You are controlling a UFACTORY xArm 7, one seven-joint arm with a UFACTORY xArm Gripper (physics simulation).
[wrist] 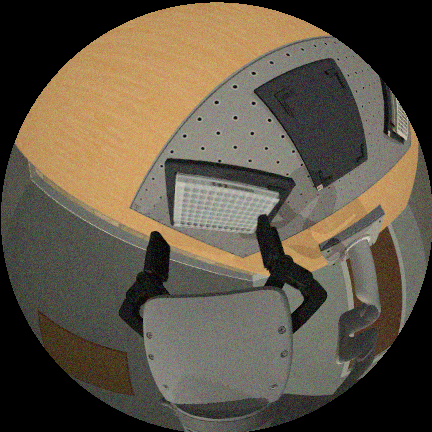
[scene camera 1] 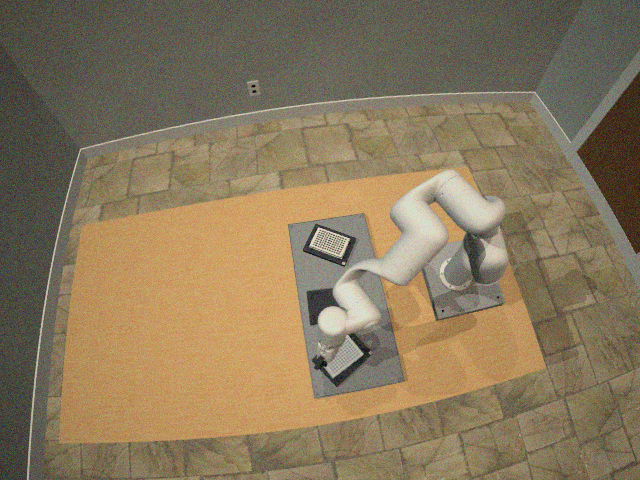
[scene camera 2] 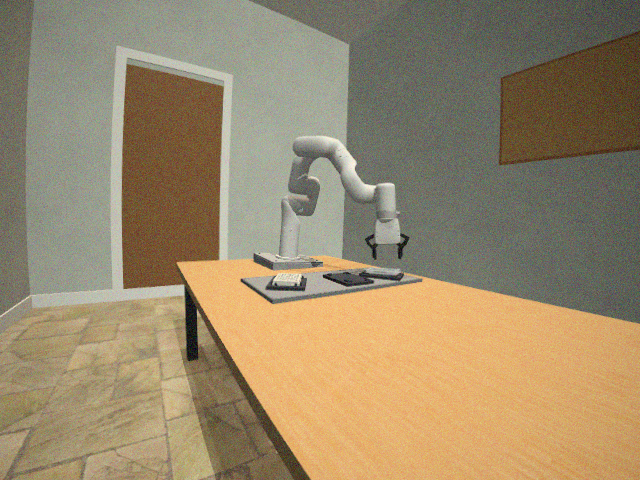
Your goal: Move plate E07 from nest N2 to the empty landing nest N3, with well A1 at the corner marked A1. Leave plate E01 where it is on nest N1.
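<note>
A pale grey well plate lies on a dark nest at the board's near end in scene camera 1. A cream well plate lies on the nest at the other end. The empty dark nest is between them; a small white mark shows at one corner in the wrist view. Plate and nest names are not readable. My gripper is wide open and empty, above the grey plate and apart from it.
The grey perforated board carries all three nests and lies on the wooden table. The arm's base plate stands beside the board. The forearm partly covers the empty nest in scene camera 1.
</note>
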